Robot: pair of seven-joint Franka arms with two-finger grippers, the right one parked.
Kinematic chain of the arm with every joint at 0, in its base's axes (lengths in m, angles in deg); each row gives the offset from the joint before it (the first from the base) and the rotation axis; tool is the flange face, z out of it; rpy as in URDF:
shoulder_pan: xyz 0 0 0.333 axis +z
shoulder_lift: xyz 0 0 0 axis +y
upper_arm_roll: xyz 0 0 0.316 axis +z
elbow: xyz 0.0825 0 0 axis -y
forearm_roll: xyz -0.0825 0 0.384 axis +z
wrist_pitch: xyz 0 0 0 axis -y
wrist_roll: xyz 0.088 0 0 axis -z
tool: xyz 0 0 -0.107 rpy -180 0 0
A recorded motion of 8 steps. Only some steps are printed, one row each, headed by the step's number.
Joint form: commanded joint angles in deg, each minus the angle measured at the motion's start. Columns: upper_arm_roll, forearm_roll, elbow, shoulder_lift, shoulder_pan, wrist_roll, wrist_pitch.
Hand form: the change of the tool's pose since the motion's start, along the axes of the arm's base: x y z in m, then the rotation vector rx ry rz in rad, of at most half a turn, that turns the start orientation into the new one. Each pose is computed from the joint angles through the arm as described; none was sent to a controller.
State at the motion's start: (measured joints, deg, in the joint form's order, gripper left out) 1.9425 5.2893 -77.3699 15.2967 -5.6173 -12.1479 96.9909
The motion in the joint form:
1: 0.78 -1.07 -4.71 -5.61 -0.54 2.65 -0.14
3: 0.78 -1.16 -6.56 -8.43 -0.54 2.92 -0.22
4: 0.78 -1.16 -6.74 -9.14 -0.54 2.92 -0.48
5: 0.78 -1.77 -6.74 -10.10 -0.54 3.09 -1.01
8: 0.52 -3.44 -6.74 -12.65 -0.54 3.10 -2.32
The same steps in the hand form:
1: -0.0281 0.0031 0.0218 -0.0163 -0.0081 -0.0404
3: -0.0426 0.0045 0.0360 -0.0204 -0.0230 -0.0448
4: -0.0466 0.0050 0.0415 -0.0211 -0.0277 -0.0445
5: -0.0524 0.0046 0.0505 -0.0325 -0.0346 -0.0467
8: -0.0687 0.0009 0.0741 -0.0649 -0.0549 -0.0510

